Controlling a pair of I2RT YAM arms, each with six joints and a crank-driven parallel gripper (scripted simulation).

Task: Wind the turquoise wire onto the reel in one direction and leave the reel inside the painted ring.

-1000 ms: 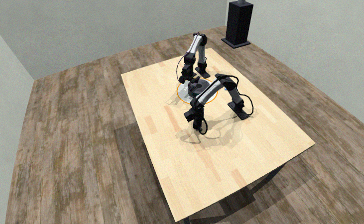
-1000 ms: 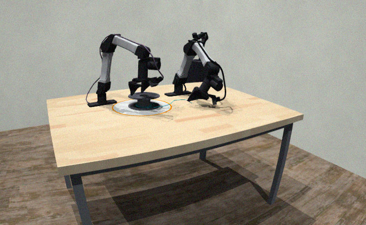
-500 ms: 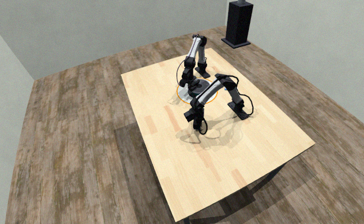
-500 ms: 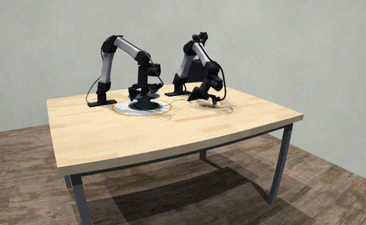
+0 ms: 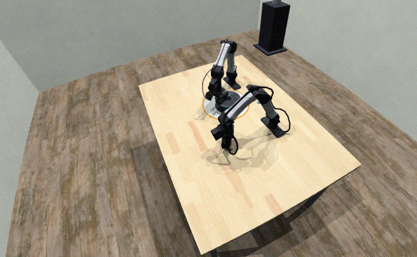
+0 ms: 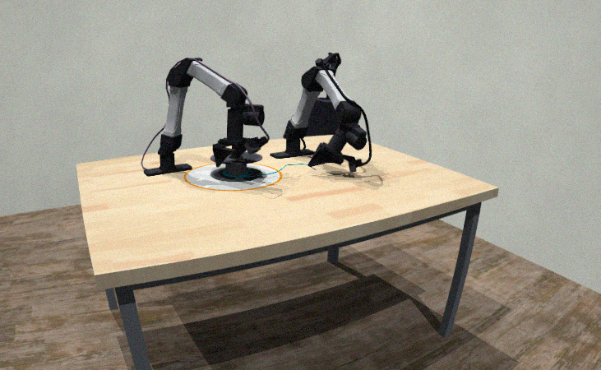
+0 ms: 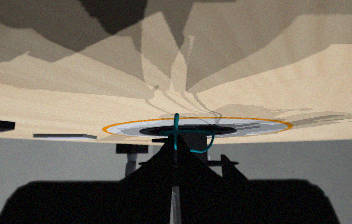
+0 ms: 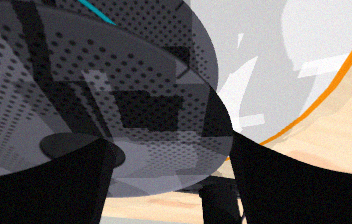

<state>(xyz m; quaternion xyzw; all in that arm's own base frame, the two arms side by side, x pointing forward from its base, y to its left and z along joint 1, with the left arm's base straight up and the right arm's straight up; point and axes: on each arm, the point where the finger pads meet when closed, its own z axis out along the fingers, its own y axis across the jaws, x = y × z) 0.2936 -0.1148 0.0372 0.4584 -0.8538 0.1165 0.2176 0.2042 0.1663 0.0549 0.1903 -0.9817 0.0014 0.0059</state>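
Observation:
Right now the dark reel is 30 mm behind my right hand, 50 mm to the left of it and 20 mm below it. From my right hand the other things lie so: orange painted ring: 20 mm behind, 30 mm to the left, 50 mm below; card: 310 mm behind, 150 mm to the left, 50 mm below.

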